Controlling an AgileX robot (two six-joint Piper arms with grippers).
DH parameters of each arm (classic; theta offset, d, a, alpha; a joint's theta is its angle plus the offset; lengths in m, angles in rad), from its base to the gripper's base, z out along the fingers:
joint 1: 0 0.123 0 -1.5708
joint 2: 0.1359 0 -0.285 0
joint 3: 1.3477 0 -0.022 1.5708
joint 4: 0 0.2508 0 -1.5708
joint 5: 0 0 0.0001 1.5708
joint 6: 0 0.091 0 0
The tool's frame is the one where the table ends.
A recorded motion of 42 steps. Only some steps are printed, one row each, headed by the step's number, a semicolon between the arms.
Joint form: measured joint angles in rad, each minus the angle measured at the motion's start. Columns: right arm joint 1, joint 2, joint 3, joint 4, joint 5, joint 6; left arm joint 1, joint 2, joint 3, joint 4, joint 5, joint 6.
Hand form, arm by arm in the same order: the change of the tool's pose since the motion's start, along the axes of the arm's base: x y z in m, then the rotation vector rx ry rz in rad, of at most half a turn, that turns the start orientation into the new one. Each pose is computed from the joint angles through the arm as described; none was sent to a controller.
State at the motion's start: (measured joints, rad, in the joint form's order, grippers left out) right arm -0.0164 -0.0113 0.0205 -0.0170 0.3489 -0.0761; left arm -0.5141 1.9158 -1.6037 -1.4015 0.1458 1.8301
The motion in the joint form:
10: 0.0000 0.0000 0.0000 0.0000 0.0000 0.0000; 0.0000 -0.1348 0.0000 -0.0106 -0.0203 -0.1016
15: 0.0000 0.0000 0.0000 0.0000 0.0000 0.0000; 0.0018 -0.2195 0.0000 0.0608 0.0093 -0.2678
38: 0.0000 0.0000 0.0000 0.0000 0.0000 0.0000; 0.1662 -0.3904 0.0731 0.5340 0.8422 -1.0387
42: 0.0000 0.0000 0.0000 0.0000 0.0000 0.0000; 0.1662 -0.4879 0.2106 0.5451 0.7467 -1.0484
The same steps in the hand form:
10: 0.0000 0.0000 0.0000 0.0000 0.0000 0.0000; -0.0255 0.0164 0.0616 -0.1539 -0.0560 0.0395
15: 0.0000 0.0000 0.0000 0.0000 0.0000 0.0000; -0.0470 0.0266 0.0963 -0.2641 -0.0551 0.0242
38: 0.0000 0.0000 0.0000 0.0000 0.0000 0.0000; -0.1131 0.0755 0.0886 -0.1744 0.6385 -0.2412
42: 0.0000 0.0000 0.0000 0.0000 0.0000 0.0000; -0.1314 0.0869 0.0808 -0.2023 0.6147 -0.1693

